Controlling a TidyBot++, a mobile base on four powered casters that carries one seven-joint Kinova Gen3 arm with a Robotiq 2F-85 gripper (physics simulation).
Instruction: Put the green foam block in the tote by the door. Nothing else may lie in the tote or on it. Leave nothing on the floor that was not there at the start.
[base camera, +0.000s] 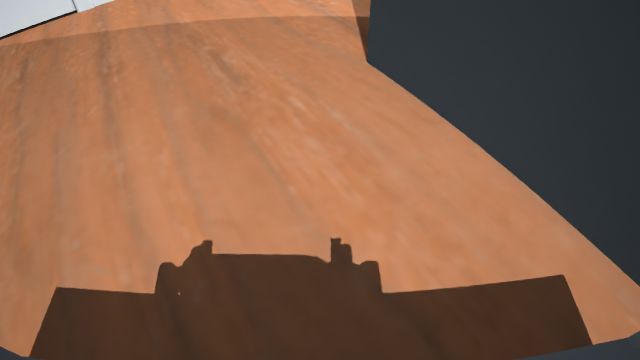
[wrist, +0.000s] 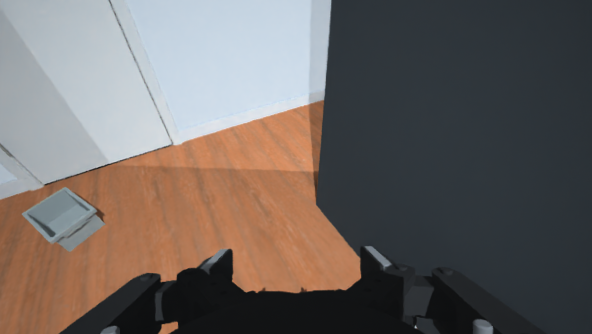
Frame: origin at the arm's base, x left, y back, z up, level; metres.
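Seen in the pictures: gripper, fingertip midpoint: (wrist: 296, 262).
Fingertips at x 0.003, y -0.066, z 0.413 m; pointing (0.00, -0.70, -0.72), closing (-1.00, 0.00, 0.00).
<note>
A point is followed by its place in that frame.
A grey tote (wrist: 80, 231) {z -0.341, x 1.010, y -0.559 m} stands on the wooden floor at the left in the wrist view, in front of the door (wrist: 75, 85) {z 0.119, x 1.132, y -1.129 m}. Its inside shows grey, with no block seen in the visible part. The green foam block does not show in either view. My gripper (wrist: 296, 262) {z 0.413, x 0.003, y -0.066 m} is open, with nothing between its fingers, above the floor and well to the right of the tote. The tote does not show in the base camera view.
A tall dark panel or cabinet (base camera: 525, 100) {z -0.284, x -0.268, y -0.449 m} (wrist: 450, 140) {z 0.288, x -0.315, y -0.367 m} stands close on the right, its edge running toward the base. A pale wall (wrist: 235, 55) {z 0.103, x 0.380, y -1.576 m} rises at the back. A shadow of the robot lies on the floor (base camera: 225, 150) {z -0.396, x 0.138, y -0.488 m} in front of the base.
</note>
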